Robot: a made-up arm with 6 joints.
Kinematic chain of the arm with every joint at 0, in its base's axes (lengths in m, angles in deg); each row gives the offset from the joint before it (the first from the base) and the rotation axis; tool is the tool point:
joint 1: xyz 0 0 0.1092 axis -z
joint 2: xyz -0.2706 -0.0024 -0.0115 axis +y
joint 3: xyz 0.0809 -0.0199 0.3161 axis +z
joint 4: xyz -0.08 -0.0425 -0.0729 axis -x
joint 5: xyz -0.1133 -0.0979 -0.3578 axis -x
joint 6: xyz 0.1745 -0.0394 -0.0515 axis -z
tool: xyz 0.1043 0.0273 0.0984
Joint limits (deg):
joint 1: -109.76..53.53
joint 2: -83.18..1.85
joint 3: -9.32..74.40
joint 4: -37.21..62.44
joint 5: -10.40..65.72
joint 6: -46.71..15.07
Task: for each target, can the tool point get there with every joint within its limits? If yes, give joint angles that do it. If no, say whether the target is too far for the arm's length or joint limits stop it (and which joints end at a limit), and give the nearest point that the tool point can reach.
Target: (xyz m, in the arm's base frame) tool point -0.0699 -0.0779 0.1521
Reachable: yes | joints 8.93 -37.11 28.24 2.72 44.63 -12.95
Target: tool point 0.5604 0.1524 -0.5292
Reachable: no: joint limits stop it (at a limit: joint 1, joint 2, joint 5, joint 6) | nearest point 0.2877 -0.0264 0.0041 | short by 0.625 m
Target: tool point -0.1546 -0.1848 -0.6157
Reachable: no: joint limits stop it (at a limit: joint 2, joint 3, joint 5, joint 6) | nearest point -0.1236 -0.1477 -0.0522 | short by 0.566 m
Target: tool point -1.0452 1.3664 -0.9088
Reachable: no: too far | nearest point -0.2118 0.2768 0.0139 | short by 1.653 m
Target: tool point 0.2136 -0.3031 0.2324
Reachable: yes | joints -63.90 -32.68 3.35 46.46 5.39 -34.47
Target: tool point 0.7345 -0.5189 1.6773
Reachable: no: too far | nearest point 0.2876 -0.3384 0.5894 | short by 1.190 m
